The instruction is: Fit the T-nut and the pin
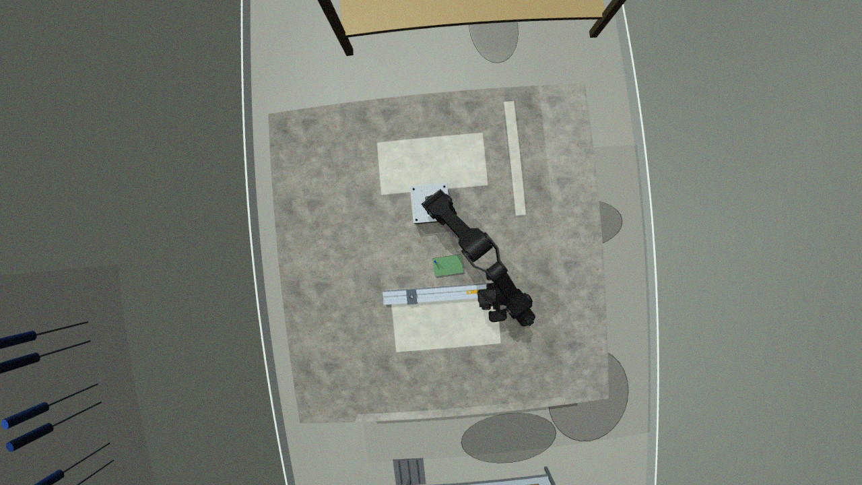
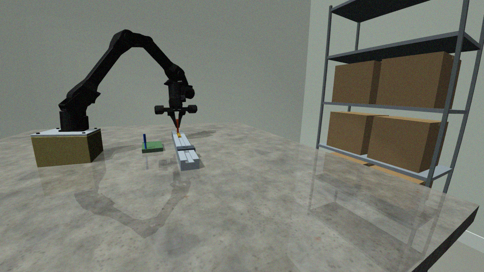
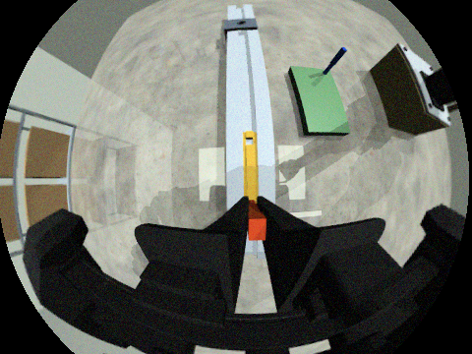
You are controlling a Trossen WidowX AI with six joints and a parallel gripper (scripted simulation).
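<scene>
My gripper tip is now 17 cm to the left of the blue pin, 14 cm past it and 3 cm above it. The rest, counted from my gripper tip: green tray (15 cm to the right, 12 cm behind, 5 cm below).
</scene>
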